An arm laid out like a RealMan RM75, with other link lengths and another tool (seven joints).
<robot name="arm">
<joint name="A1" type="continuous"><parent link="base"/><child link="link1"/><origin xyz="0.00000 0.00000 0.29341" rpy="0.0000 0.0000 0.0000"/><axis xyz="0 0 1"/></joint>
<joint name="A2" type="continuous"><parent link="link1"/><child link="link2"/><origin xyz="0.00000 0.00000 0.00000" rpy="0.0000 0.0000 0.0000"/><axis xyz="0 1 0"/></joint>
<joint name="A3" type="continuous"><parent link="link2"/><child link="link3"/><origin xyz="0.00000 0.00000 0.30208" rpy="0.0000 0.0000 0.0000"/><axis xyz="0 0 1"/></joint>
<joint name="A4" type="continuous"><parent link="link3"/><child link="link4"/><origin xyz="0.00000 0.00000 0.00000" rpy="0.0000 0.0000 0.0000"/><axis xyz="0 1 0"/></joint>
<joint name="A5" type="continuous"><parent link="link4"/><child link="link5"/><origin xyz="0.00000 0.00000 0.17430" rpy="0.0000 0.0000 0.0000"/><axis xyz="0 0 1"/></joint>
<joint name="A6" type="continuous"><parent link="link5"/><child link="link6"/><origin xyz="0.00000 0.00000 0.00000" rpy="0.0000 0.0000 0.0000"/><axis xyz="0 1 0"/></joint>
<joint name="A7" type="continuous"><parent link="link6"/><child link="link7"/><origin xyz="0.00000 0.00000 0.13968" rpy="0.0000 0.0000 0.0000"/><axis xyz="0 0 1"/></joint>
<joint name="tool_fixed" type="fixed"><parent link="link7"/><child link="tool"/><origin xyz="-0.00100 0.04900 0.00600" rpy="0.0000 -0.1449 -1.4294"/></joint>
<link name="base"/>
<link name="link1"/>
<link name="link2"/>
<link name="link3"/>
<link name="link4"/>
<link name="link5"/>
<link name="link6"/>
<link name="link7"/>
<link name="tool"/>
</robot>
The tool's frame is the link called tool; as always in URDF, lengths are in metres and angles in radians. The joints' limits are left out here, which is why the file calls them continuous.
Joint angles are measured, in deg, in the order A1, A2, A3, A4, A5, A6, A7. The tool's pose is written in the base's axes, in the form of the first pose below.
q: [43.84, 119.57, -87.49, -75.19, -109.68, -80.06, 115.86]
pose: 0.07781 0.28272 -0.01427; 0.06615 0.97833 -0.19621; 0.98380 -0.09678 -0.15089; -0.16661 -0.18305 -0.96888
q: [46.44, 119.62, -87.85, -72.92, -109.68, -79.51, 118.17]
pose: 0.06776 0.28754 -0.01817; 0.09490 0.97739 -0.18893; 0.97840 -0.12659 -0.16343; -0.18365 -0.16934 -0.96830
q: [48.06, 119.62, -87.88, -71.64, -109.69, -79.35, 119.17]
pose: 0.06167 0.29055 -0.01983; 0.10453 0.97745 -0.18349; 0.97588 -0.13636 -0.17045; -0.19163 -0.16125 -0.96813
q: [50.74, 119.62, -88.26, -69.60, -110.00, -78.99, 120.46]
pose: 0.05248 0.29488 -0.02356; 0.11153 0.97988 -0.16554; 0.97327 -0.14136 -0.18099; -0.20075 -0.14093 -0.96945
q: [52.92, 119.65, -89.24, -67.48, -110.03, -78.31, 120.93]
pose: 0.04630 0.29721 -0.02888; 0.11113 0.98313 -0.14528; 0.97125 -0.13841 -0.19367; -0.21051 -0.11958 -0.97025
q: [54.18, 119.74, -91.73, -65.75, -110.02, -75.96, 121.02]
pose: 0.04398 0.29779 -0.03827; 0.10514 0.98674 -0.12362; 0.97280 -0.12786 -0.19315; -0.20640 -0.09995 -0.97335
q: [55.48, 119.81, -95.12, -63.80, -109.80, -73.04, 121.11]
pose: 0.04294 0.29728 -0.04973; 0.09625 0.99078 -0.09535; 0.97467 -0.11325 -0.19286; -0.20188 -0.07437 -0.97658
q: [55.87, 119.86, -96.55, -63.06, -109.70, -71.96, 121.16]
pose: 0.04349 0.29645 -0.05437; 0.09378 0.99214 -0.08280; 0.97500 -0.10835 -0.19400; -0.20145 -0.06253 -0.97750
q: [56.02, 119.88, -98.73, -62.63, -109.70, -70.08, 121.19]
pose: 0.04512 0.29516 -0.06057; 0.08455 0.99410 -0.06802; 0.97750 -0.09599 -0.18782; -0.19324 -0.05061 -0.97985
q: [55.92, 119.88, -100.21, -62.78, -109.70, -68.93, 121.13]
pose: 0.04637 0.29344 -0.06410; 0.07290 0.99555 -0.05975; 0.97938 -0.08278 -0.18429; -0.18842 -0.04508 -0.98105
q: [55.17, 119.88, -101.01, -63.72, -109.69, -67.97, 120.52]
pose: 0.04801 0.29170 -0.06535; 0.05435 0.99641 -0.06487; 0.98221 -0.06504 -0.17614; -0.17972 -0.05414 -0.98223
